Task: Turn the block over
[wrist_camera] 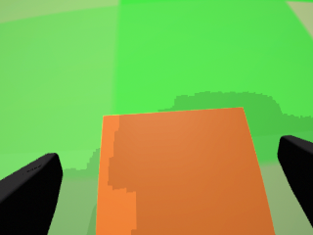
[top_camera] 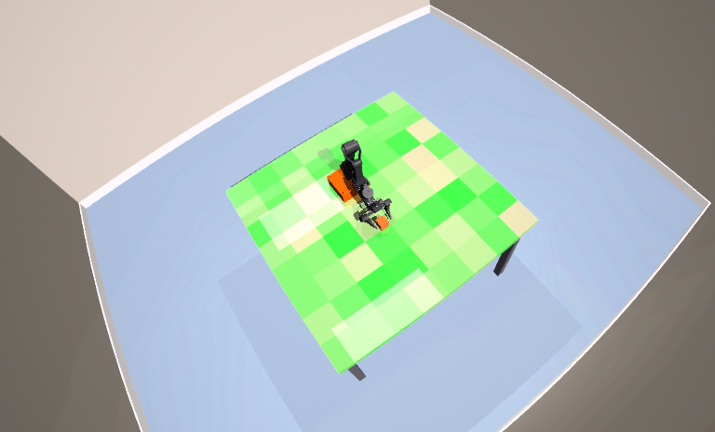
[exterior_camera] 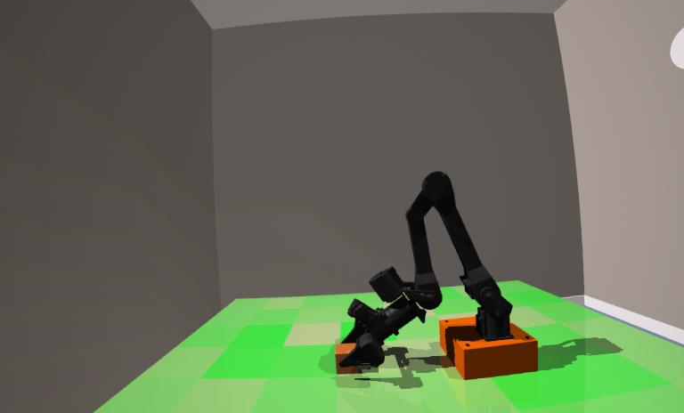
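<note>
The orange block is 30 mm behind my gripper tip and 10 mm below it.
</note>
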